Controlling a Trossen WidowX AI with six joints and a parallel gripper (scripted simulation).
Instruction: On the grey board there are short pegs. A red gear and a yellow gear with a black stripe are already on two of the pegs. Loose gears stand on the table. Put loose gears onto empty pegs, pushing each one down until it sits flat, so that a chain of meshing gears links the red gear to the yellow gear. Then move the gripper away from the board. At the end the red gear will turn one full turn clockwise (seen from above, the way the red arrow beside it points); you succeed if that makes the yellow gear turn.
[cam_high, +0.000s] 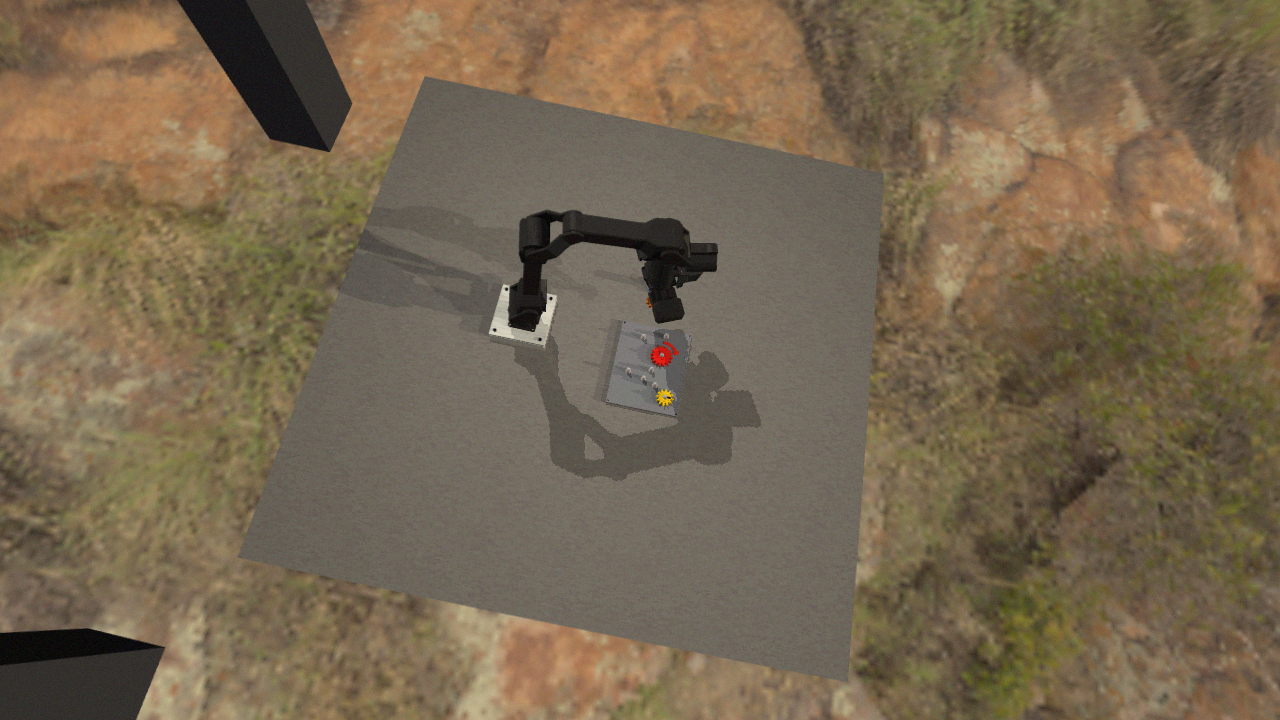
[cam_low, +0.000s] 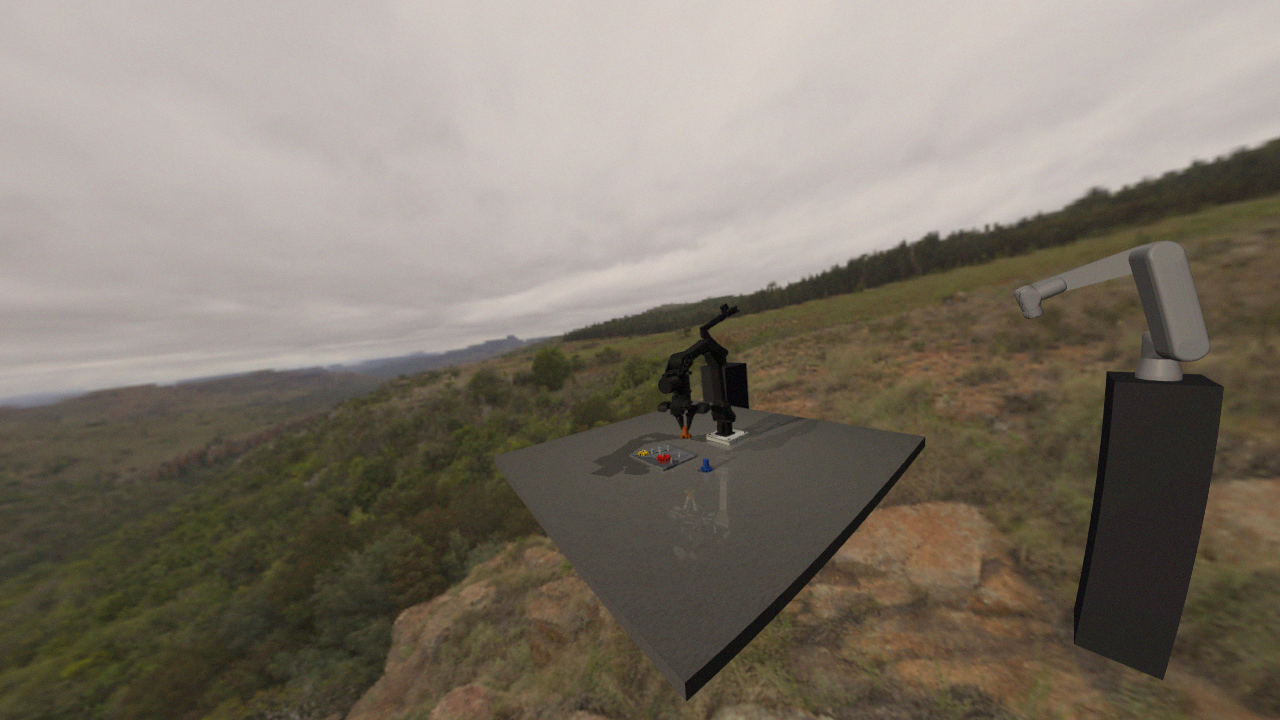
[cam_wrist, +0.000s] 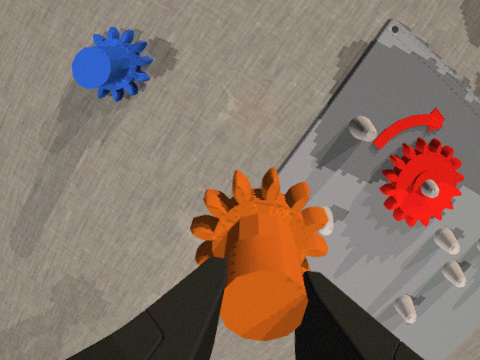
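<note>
Right now the grey board is 13 cm below my gripper tip, 12 cm to the right of it and 2 cm ahead of it. From my gripper tip the other things lie so: blue gear 12 cm below, 9 cm to the left; then red arrow 12 cm below, 6 cm to the right, 6 cm ahead; then orange gear 1 cm below.
</note>
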